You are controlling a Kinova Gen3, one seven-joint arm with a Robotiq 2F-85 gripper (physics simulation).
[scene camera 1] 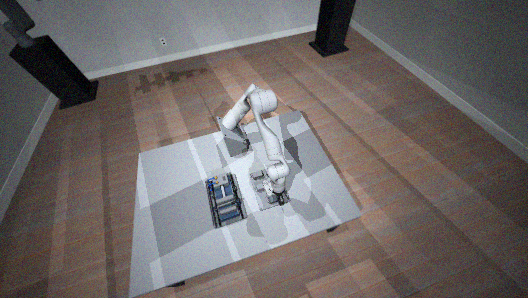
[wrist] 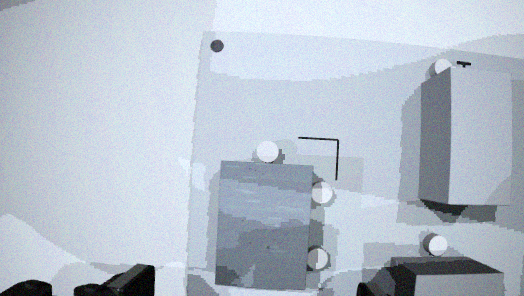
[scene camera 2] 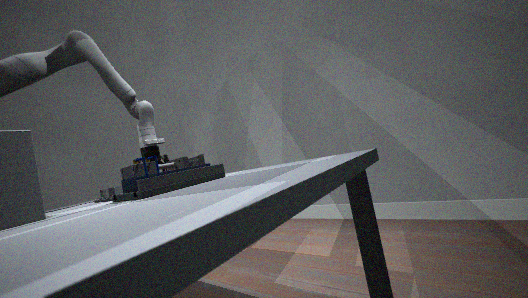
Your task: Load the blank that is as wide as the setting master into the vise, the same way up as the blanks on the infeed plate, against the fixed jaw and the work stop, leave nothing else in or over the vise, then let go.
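Places are measured from the arm's base along level axes (x ahead, y left, z up), in centimetres.
Pixels of known places: gripper, between the fingertips: [scene camera 1: 277, 196]; arm's base, origin of its link: [scene camera 1: 228, 125].
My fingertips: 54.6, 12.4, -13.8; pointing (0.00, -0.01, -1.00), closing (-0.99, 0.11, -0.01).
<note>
For each thing: its middle in the pictures, then the offset to it from my fingertips, as dx, dy, dz. Level surfaces: height alone.
- light infeed plate, middle of its body: [wrist: 434, 225] [scene camera 1: 268, 186] -9.4, -2.1, -3.7
- vise, middle of its body: [scene camera 2: 171, 173] [scene camera 1: 224, 196] -12.3, -29.6, +0.8
- table, height of its surface: dz -4.1
- black corner mark, middle of its body: [wrist: 337, 160] -4.1, -5.7, -3.3
My gripper [scene camera 1: 281, 198] [scene camera 2: 151, 156] [wrist: 246, 289] is open and empty. In the wrist view its fingertips show at the bottom edge, either side of the lower end of a darker, scratched grey block [wrist: 262, 225], which looks like the setting master. This block lies against round pegs on the light infeed plate [scene camera 1: 263, 206] [wrist: 300, 107]. Two paler blanks, one at the upper right [wrist: 480, 135] and one at the lower right [wrist: 460, 286], stand on the plate. The vise [scene camera 1: 224, 199] [scene camera 2: 175, 182] is left of the plate in scene camera 1; its jaw contents are too small to tell.
Blue and yellow parts [scene camera 1: 213, 181] are at the vise's back end. The robot's grey base block [scene camera 1: 234, 144] stands at the back of the table [scene camera 1: 180, 240]. White pegs, one of them between the two blanks [wrist: 438, 245], rise from the plate. A black corner mark [wrist: 338, 150] is beside the darker block.
</note>
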